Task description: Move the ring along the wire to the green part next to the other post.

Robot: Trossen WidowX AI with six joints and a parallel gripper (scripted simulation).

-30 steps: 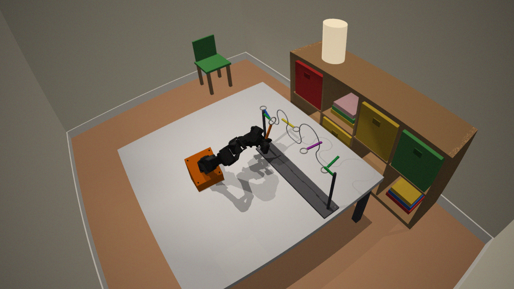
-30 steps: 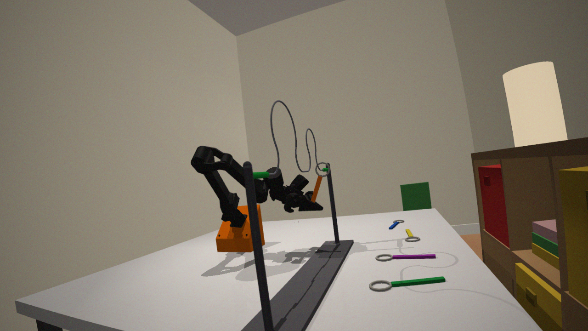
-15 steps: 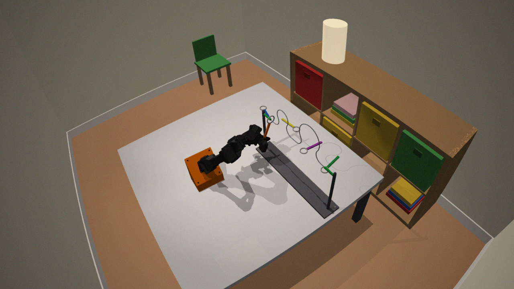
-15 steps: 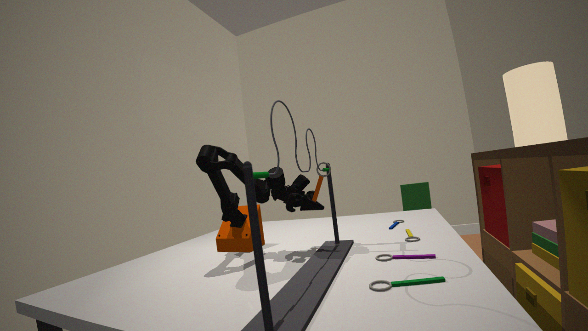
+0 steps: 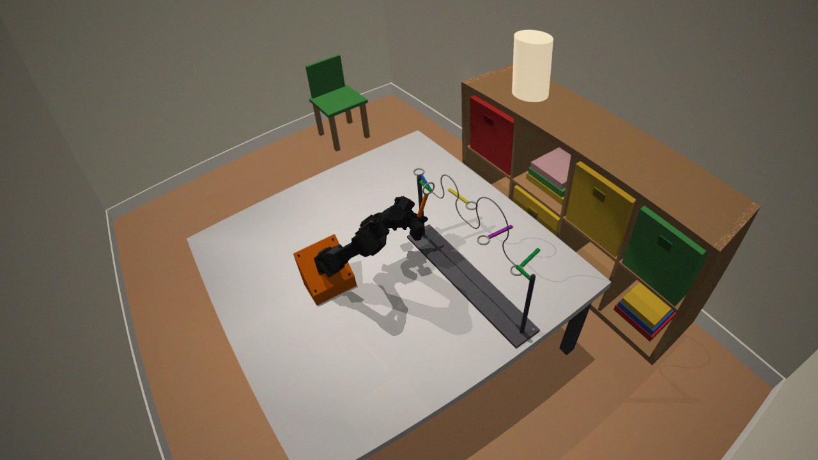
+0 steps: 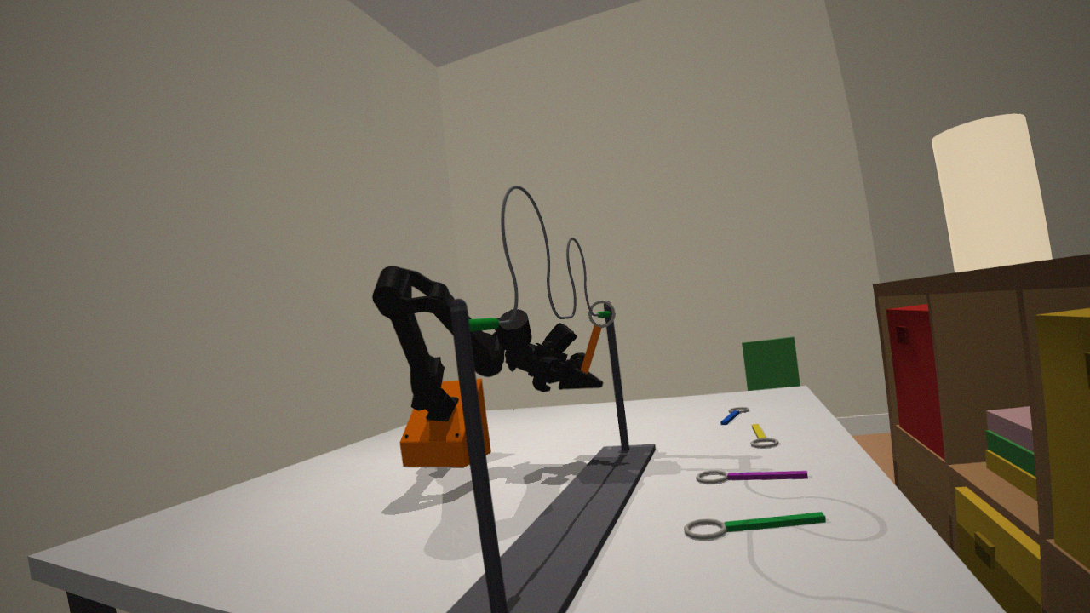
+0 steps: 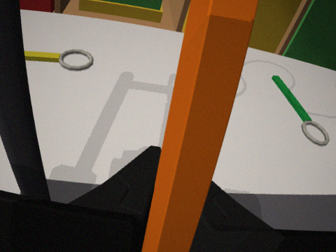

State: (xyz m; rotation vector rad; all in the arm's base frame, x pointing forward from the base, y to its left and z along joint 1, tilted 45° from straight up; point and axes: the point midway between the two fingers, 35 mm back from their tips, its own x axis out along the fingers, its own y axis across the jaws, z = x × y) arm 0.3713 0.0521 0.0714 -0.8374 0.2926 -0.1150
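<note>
The ring with orange handle is 10 cm above my gripper tip. The rest, counted from my gripper tip: purple-handled ring 25 cm ahead, 7 cm to the right, 15 cm below; green-handled ring 27 cm ahead, 26 cm to the right, 15 cm below.
</note>
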